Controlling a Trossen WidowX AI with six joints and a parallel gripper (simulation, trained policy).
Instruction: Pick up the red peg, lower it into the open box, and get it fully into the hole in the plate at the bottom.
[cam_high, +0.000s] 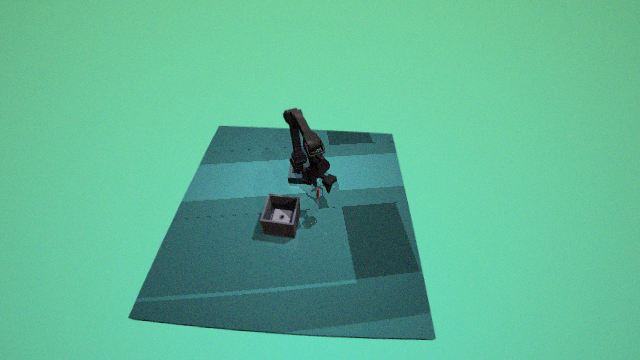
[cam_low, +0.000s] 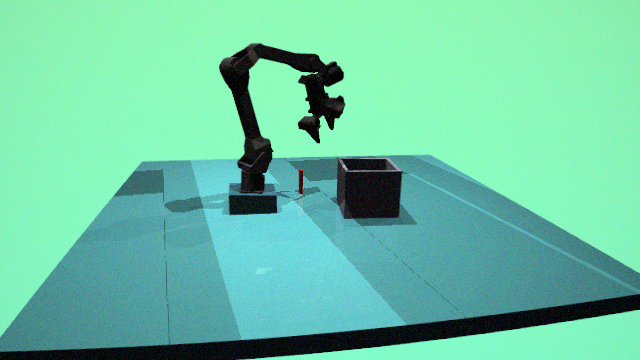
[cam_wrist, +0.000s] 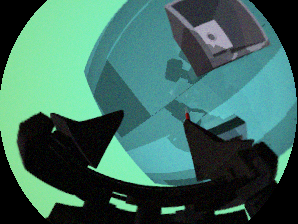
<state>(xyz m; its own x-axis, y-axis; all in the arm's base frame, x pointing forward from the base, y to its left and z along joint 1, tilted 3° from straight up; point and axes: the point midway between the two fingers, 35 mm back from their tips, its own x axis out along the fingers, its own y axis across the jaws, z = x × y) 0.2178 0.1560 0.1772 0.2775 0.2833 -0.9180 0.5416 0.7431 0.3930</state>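
The red peg is 15 cm below my gripper tip, 8 cm behind it and 3 cm to the right of it. From my gripper tip the other things lie so: plate (19 cm to the right, 14 cm below, 11 cm ahead).
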